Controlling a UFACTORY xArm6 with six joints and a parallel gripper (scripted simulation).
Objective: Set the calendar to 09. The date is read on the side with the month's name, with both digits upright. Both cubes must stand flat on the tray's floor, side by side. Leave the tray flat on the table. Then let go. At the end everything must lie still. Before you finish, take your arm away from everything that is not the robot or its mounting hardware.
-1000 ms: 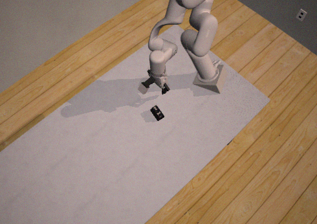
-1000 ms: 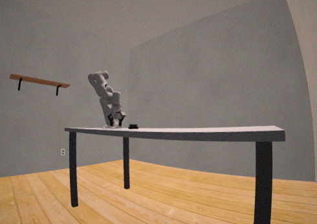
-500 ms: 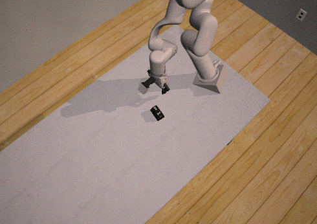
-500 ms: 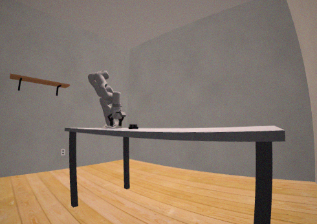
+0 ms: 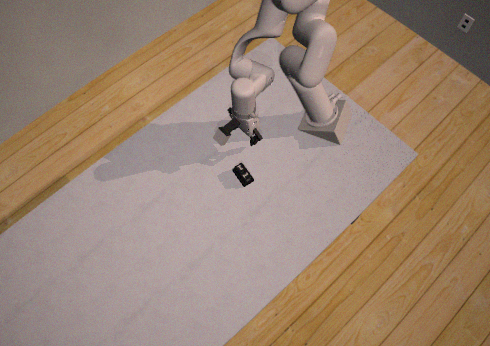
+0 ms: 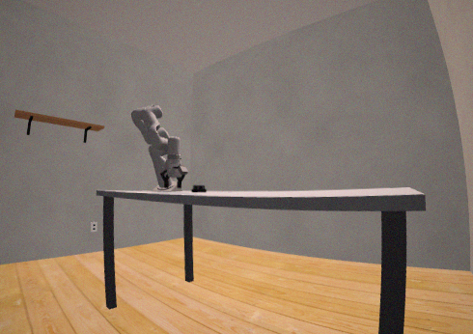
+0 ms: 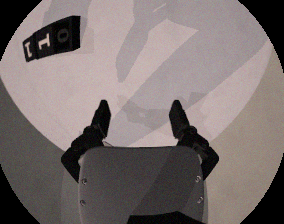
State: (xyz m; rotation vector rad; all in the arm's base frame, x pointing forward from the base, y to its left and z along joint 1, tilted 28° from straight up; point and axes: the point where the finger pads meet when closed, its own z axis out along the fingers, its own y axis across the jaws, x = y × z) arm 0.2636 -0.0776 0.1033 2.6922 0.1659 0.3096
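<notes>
The black date cube lies 10 cm to the left of my hand, 10 cm ahead of it and 1 cm below it. Also, from my hand: black cube: 13 cm to the left, 10 cm ahead, 1 cm below.
</notes>
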